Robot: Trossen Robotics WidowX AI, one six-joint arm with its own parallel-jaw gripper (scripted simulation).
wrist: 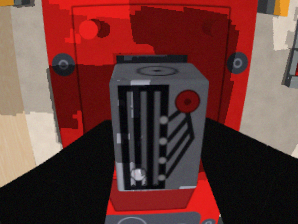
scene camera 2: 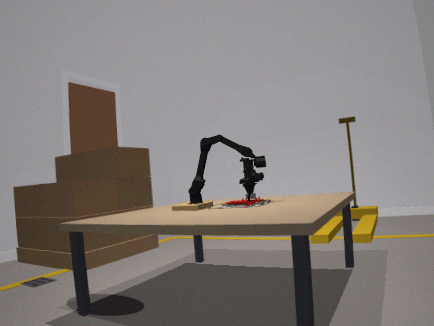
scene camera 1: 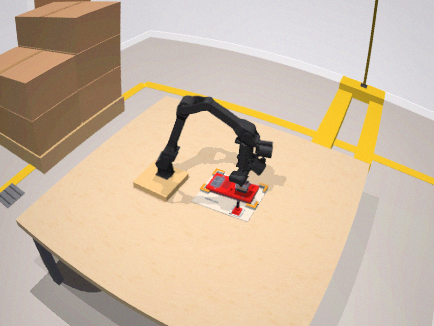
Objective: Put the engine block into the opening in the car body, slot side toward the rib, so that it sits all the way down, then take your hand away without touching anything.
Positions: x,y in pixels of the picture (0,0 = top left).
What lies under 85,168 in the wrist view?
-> My gripper.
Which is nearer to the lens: the red car body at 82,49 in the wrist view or the grey engine block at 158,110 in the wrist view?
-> The grey engine block.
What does my gripper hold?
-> A grey engine block.
